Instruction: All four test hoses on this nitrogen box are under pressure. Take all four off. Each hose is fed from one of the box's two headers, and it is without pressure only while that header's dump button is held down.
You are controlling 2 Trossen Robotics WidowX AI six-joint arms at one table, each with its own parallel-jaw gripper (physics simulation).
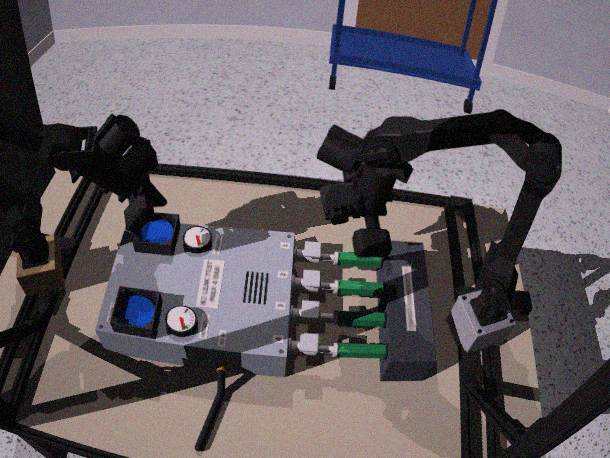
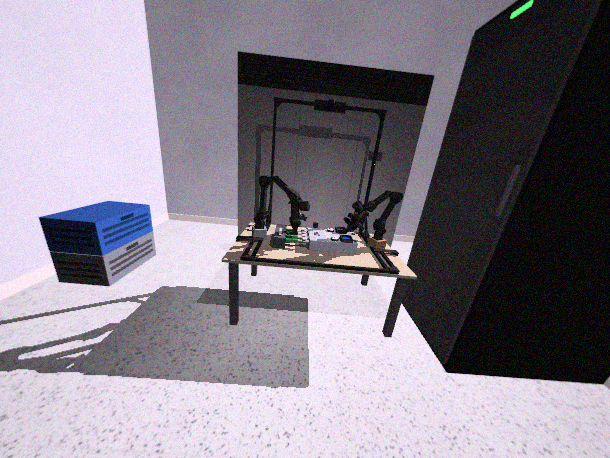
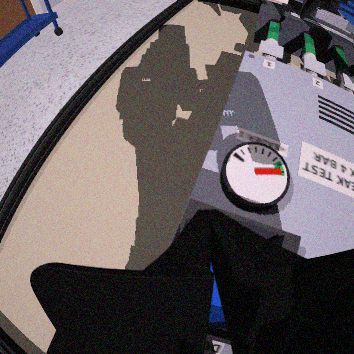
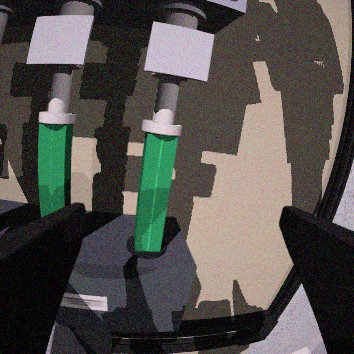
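Note:
The grey nitrogen box carries two blue dump buttons, a far one and a near one, each beside a round gauge. Four green hoses run from white couplings into a dark block. My left gripper is shut, just behind the far button. My right gripper is open and empty, over the farthest hose.
A black frame rail runs round the table. A grey bracket sits at the right arm's base. A black cable leaves the box's front. A blue cart stands behind the table. A tall black cabinet stands beside it.

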